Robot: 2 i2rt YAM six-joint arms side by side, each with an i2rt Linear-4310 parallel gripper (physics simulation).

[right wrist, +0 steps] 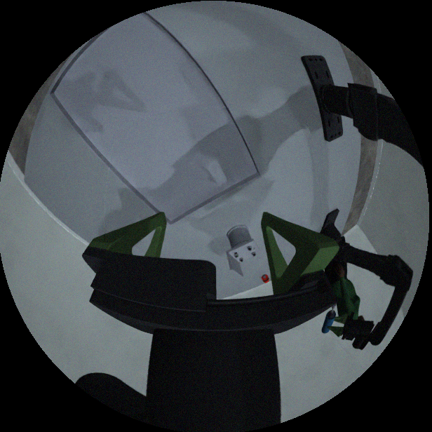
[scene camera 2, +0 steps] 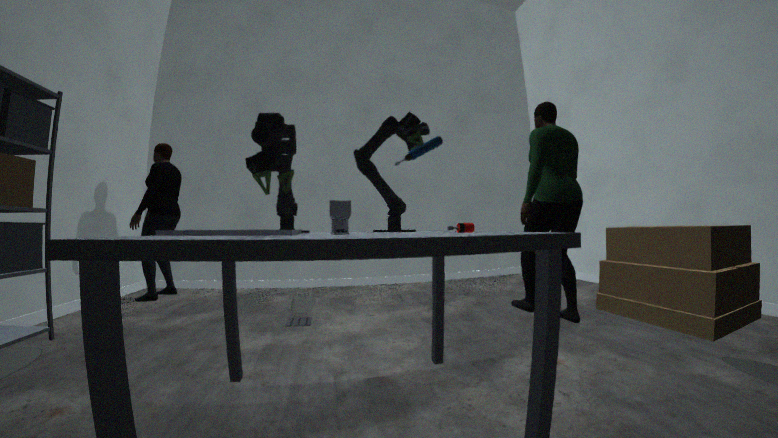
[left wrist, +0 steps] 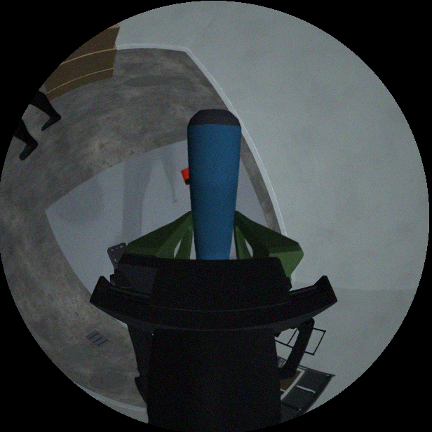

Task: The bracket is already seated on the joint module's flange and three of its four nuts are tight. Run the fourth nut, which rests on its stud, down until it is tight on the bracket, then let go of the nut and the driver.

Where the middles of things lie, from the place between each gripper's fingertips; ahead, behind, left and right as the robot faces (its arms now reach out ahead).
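The blue driver [left wrist: 213, 135] is 1 cm below my left hand and 2 cm to the right of it. The flat tray [right wrist: 142, 101] is 37 cm below my left hand, 72 cm to the right of it and 18 cm ahead of it. Going by their middles, of the things named here the blue driver is the nearest to my left hand.
The flat tray is 14 cm below my right hand, 14 cm to the right of it and 2 cm ahead of it, as I see it. The blue driver is 22 cm above my right hand, 56 cm to the left of it and 15 cm behind it. Going by their middles, of the things named here the flat tray is the nearest to my right hand.
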